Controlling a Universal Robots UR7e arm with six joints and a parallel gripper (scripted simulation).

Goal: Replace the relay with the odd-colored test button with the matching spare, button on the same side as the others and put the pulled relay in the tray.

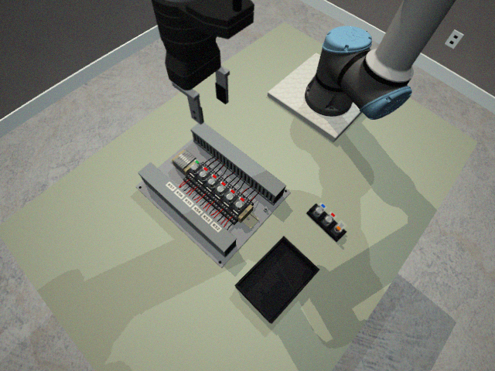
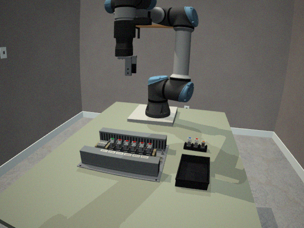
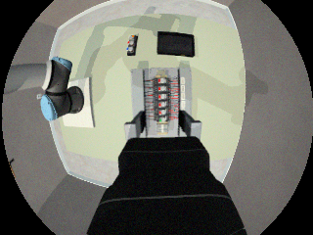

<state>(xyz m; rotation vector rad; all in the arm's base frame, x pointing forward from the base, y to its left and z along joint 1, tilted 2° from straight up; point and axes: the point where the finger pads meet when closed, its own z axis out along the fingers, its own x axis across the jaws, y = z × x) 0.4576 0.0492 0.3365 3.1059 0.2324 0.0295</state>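
The green-button relay is 20 mm ahead of my hand, 80 mm to the right of it and 300 mm below it. Round my hand: black tray (30 mm ahead, 260 mm to the left, 330 mm below); then blue-button relay (160 mm behind, 210 mm to the left, 320 mm below); then black spare holder (160 mm behind, 240 mm to the left, 340 mm below).
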